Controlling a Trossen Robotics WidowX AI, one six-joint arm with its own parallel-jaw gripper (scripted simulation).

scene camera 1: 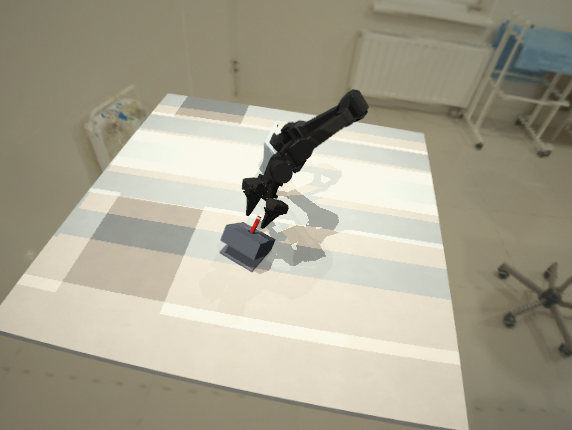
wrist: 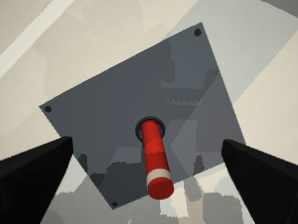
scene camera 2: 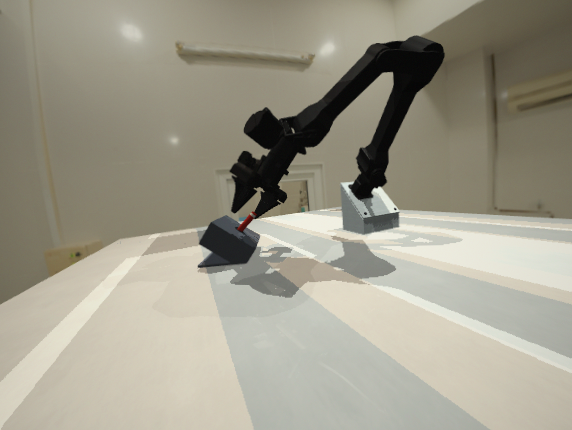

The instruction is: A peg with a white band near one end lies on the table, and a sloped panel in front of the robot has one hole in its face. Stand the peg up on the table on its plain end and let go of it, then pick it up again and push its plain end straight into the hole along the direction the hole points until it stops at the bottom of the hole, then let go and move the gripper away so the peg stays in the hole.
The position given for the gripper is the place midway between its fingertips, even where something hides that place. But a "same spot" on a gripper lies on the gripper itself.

gripper: scene camera 1; wrist 148,145; scene camera 2
same spot on sloped panel: (wrist: 177,80) = (scene camera 1: 238,228)
same spot on gripper: (scene camera 2: 244,192) = (scene camera 1: 272,214)
